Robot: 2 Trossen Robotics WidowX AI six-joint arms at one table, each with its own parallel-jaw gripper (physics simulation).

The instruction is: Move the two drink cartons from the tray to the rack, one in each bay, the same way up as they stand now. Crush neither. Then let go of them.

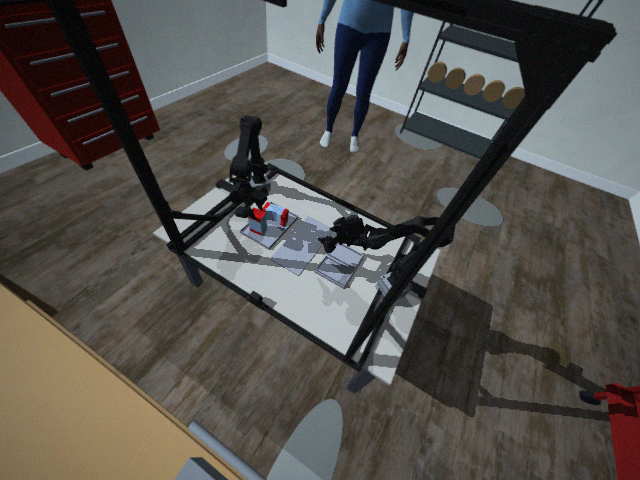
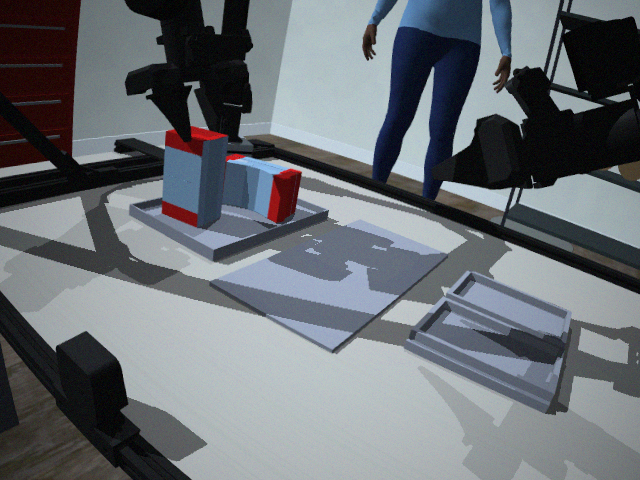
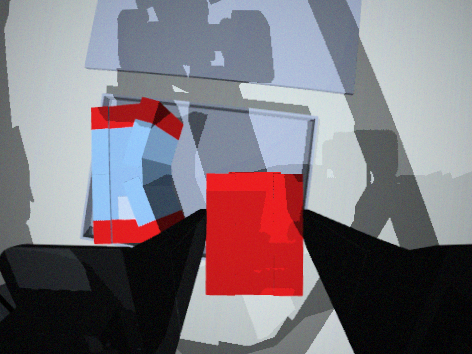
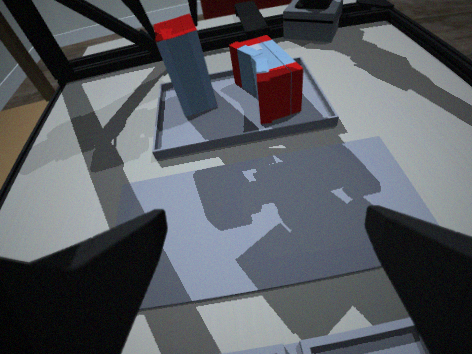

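Where they show: left gripper, fingertip midpoint: (image 1: 258,215) (image 2: 202,138) (image 3: 253,216) (image 4: 175,33); right gripper, fingertip midpoint: (image 1: 323,233) (image 2: 450,174) (image 4: 265,218); left arm's base, origin of the base link: (image 1: 258,179) (image 4: 314,3).
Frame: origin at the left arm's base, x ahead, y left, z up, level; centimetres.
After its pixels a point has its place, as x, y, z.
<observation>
One red-and-blue carton (image 1: 257,224) @(33.5, -12.5, 2.8) (image 2: 183,173) @(32.5, -13.2, 1.9) (image 3: 250,235) @(30.5, -11.4, 7.1) (image 4: 187,72) @(33.3, -9.3, 2.1) stands upright in the grey tray (image 1: 258,241) @(37.9, -13.9, -4.4) (image 2: 268,235) @(37.9, -1.9, -4.7) (image 3: 312,150) @(40.0, -12.7, -4.0) (image 4: 250,138) @(36.3, 0.6, -5.0). My left gripper (image 2: 200,133) @(31.3, -11.0, 6.6) (image 3: 253,216) @(31.3, -11.0, 6.6) is shut on its top, a finger against each side. The other carton (image 1: 277,212) @(28.7, -0.5, 1.8) (image 2: 283,196) @(32.9, 1.4, -0.8) (image 3: 117,170) @(26.3, -0.2, 1.8) (image 4: 280,92) @(31.0, 3.1, -0.7) lies on its side in the tray, red at both ends, with a hollowed middle. The grey two-bay rack (image 1: 330,279) @(70.2, 8.5, -4.6) (image 2: 475,369) @(69.3, 8.2, -4.5) (image 4: 360,332) @(54.8, 17.7, -3.6) holds no carton. My right gripper (image 1: 324,243) @(55.1, 10.8, 10.2) (image 4: 265,218) @(55.1, 10.8, 10.2) is open above the table, apart from both cartons.
A flat grey plate (image 1: 297,266) (image 2: 310,289) (image 3: 320,65) (image 4: 165,270) lies between tray and rack. A black frame surrounds the table; a dark block (image 2: 90,382) @(68.8, -24.9, -0.6) stands on its front rail. A person (image 1: 356,62) (image 2: 429,93) stands behind the table.
</observation>
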